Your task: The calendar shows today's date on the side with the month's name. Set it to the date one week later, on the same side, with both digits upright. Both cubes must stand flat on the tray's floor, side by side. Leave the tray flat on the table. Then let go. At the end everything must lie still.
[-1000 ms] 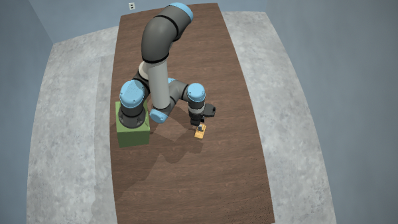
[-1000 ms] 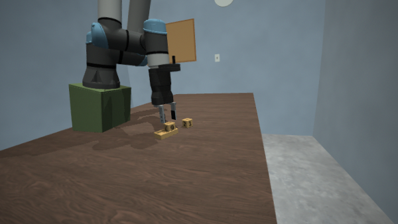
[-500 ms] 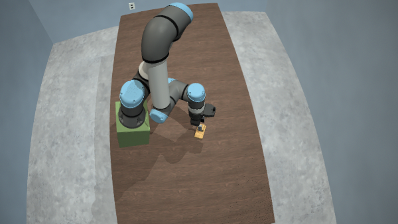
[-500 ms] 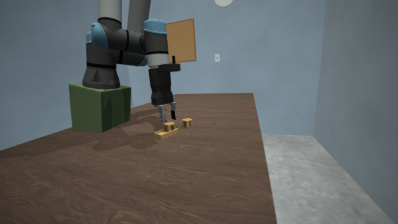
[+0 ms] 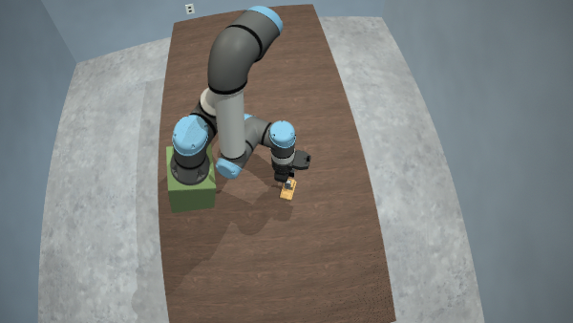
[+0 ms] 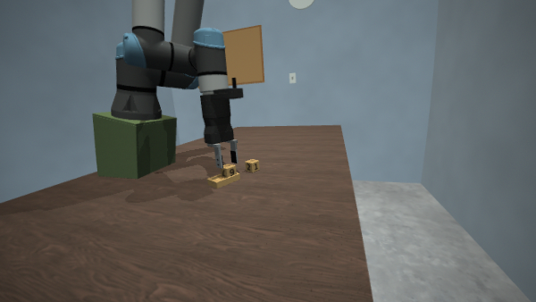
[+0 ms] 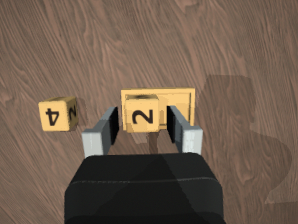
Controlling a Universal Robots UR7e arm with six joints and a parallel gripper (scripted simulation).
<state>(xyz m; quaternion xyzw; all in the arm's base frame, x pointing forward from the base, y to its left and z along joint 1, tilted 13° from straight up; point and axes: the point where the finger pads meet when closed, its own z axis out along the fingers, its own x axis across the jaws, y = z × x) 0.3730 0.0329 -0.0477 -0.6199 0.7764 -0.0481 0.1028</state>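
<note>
My hand is 20 mm to the left of the wooden calendar tray and 50 mm above it. The rest, counted from my hand: wooden cube: 20 mm ahead, 90 mm to the left, 50 mm below.
</note>
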